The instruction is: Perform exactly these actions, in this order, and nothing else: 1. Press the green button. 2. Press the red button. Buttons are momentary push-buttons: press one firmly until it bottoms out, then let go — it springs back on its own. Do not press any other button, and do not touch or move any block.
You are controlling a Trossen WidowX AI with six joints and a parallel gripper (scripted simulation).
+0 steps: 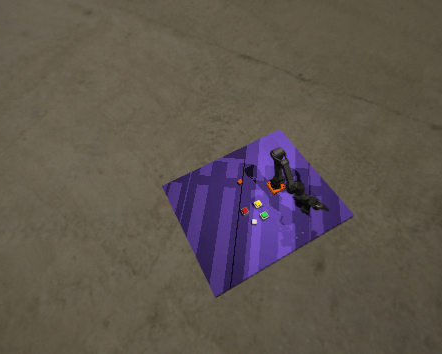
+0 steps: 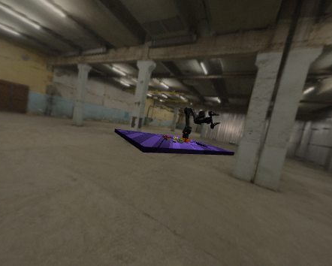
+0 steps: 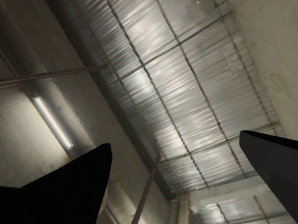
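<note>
My gripper tip is 30 cm short of the green button, 29 cm above it and 18 cm to the left of it. From my gripper tip the other things lie so: grey block: 38 cm ahead, 31 cm below, 16 cm to the right; yellow button: 31 cm ahead, 29 cm below, 28 cm to the right; red button: 42 cm ahead, 29 cm below, 25 cm to the right.
</note>
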